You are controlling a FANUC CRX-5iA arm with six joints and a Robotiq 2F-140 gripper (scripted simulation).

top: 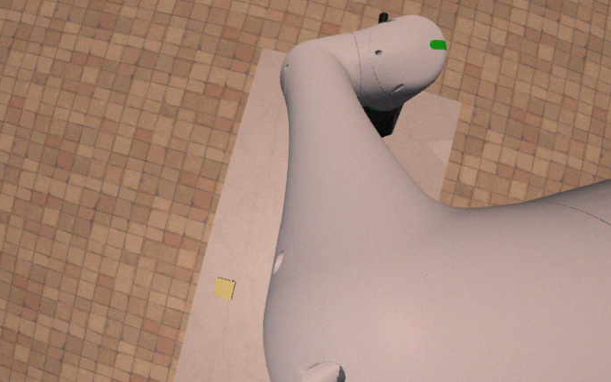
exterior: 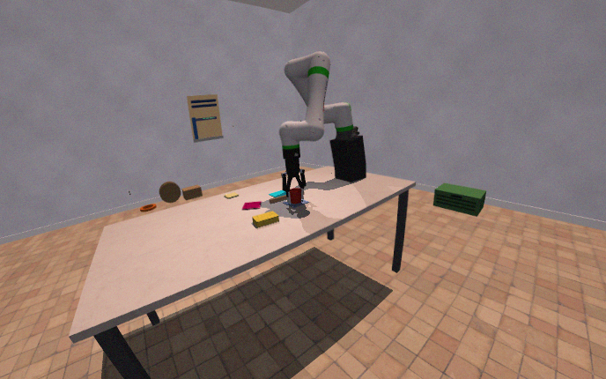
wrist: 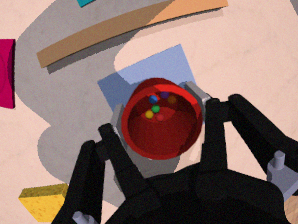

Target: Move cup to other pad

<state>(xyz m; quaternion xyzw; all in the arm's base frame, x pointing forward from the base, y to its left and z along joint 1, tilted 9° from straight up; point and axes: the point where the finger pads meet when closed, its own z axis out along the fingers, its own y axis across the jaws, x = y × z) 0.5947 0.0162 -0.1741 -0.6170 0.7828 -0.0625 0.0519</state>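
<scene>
Right now my hand is 20 mm above the red cup. The rest, counted from my hand: wooden rail 100 mm to the right, 40 mm below, 20 mm behind; teal pad 190 mm to the right, 50 mm below, 50 mm behind; purple marble 20 mm below, 10 mm to the right, 10 mm behind.
</scene>
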